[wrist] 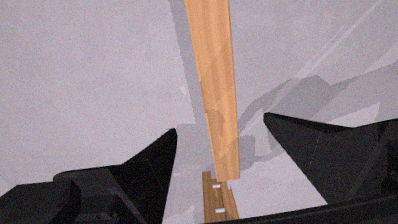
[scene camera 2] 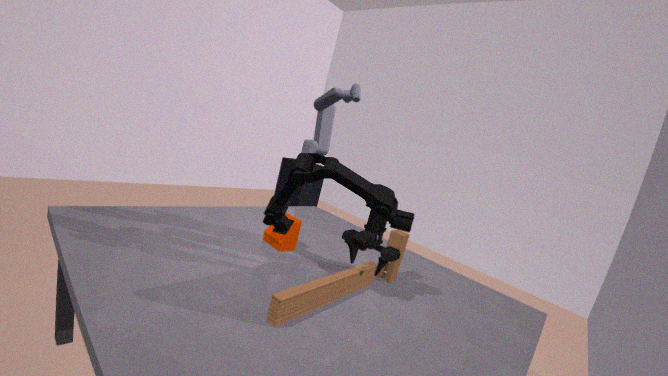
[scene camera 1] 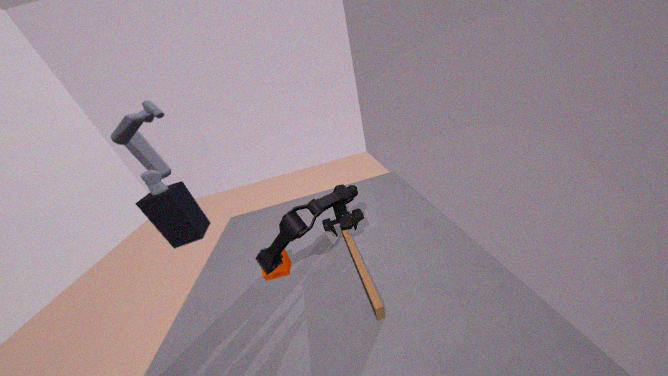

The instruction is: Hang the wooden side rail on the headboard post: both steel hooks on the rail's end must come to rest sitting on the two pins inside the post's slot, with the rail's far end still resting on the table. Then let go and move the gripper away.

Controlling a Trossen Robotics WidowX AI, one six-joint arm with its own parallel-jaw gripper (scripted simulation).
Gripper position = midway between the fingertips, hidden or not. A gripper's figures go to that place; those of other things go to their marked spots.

Labels:
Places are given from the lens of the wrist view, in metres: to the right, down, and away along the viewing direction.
my gripper (wrist: pixel 219 124): 0.02, 0.01, 0.11
wooden headboard post (wrist: pixel 216 195): 0.03, 0.15, 0.21

